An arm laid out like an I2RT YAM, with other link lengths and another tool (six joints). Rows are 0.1 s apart.
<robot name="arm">
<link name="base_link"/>
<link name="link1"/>
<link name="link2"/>
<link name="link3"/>
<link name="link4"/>
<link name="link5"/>
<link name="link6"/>
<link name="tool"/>
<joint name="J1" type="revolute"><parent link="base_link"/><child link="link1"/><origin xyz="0.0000 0.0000 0.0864" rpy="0.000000 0.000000 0.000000"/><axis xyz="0 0 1"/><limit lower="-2.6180" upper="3.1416"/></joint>
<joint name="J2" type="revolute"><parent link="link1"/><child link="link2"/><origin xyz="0.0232 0.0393 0.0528" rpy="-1.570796 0.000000 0.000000"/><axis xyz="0 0 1"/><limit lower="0.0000" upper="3.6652"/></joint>
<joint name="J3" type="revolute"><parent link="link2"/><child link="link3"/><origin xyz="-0.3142 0.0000 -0.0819" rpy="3.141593 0.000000 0.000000"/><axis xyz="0 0 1"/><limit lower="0.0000" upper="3.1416"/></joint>
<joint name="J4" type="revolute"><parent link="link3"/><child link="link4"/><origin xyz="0.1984 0.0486 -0.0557" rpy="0.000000 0.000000 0.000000"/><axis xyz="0 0 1"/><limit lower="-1.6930" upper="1.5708"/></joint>
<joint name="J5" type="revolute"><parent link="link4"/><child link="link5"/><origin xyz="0.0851 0.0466 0.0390" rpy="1.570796 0.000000 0.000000"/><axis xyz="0 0 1"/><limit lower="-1.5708" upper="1.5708"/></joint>
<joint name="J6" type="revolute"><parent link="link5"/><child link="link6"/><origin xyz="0.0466 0.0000 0.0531" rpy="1.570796 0.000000 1.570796"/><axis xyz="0 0 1"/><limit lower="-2.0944" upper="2.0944"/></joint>
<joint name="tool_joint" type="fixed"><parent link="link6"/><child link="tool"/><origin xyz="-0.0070 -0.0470 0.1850" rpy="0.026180 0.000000 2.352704"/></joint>
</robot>
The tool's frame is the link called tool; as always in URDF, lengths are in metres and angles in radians.
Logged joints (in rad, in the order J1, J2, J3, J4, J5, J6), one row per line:
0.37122 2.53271 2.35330 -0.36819 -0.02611 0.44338
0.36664 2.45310 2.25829 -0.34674 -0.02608 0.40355
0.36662 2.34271 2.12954 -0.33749 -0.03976 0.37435
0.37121 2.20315 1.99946 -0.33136 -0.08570 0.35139
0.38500 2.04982 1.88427 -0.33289 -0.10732 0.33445
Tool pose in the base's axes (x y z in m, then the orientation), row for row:
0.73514 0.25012 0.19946 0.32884 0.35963 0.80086 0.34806
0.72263 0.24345 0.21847 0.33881 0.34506 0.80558 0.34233
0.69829 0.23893 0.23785 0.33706 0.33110 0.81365 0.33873
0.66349 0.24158 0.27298 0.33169 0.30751 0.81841 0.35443
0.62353 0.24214 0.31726 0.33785 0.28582 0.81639 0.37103
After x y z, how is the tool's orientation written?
As a quaternion, w x y z.
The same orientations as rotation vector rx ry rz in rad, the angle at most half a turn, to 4 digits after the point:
0.9411 2.0958 0.9109
0.8986 2.0980 0.8915
0.8630 2.1208 0.8829
0.8036 2.1388 0.9263
0.7447 2.1271 0.9667

